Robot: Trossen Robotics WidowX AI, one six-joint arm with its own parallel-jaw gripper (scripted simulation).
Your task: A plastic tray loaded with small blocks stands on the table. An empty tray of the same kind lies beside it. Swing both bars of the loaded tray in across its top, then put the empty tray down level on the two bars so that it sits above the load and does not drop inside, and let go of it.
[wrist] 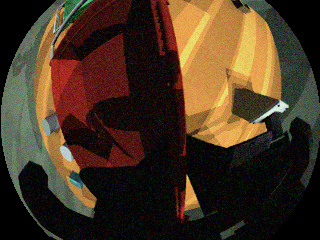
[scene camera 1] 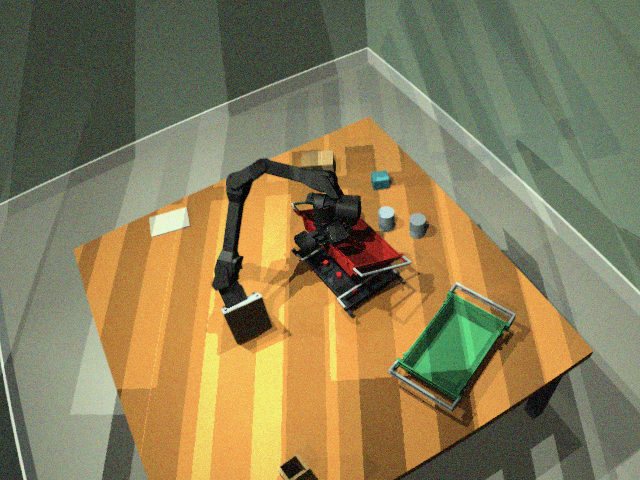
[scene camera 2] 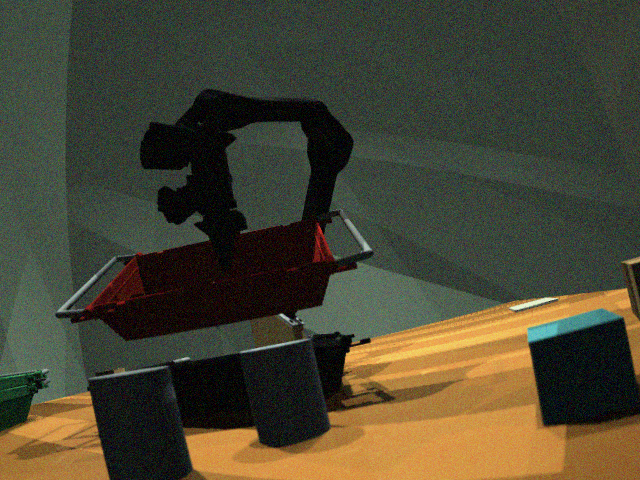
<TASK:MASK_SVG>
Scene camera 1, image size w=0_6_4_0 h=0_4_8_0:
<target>gripper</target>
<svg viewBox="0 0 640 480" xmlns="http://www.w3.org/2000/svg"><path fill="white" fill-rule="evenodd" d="M294 241L304 253L314 250L317 246L316 242L328 250L327 242L330 242L332 246L337 246L351 238L353 226L357 224L357 221L340 219L336 214L328 220L319 220L314 216L313 212L312 216L315 218L313 226L316 229L310 233L305 230L294 236Z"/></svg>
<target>red tray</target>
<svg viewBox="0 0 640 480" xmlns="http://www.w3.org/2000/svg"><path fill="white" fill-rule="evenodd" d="M321 245L351 277L357 275L364 277L412 264L403 253L399 254L361 217L357 224L353 226L351 238L348 238L345 243L332 246L330 242L327 242L328 250ZM403 261L402 264L388 267L396 260L401 259ZM291 203L294 208L293 211L303 218L304 227L308 233L315 230L316 228L313 226L315 218L312 216L314 210L298 210L295 205L305 204L305 201Z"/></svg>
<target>white sheet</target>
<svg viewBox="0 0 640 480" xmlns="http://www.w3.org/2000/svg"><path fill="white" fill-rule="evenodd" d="M187 207L149 218L151 238L190 227Z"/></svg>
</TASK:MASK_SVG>
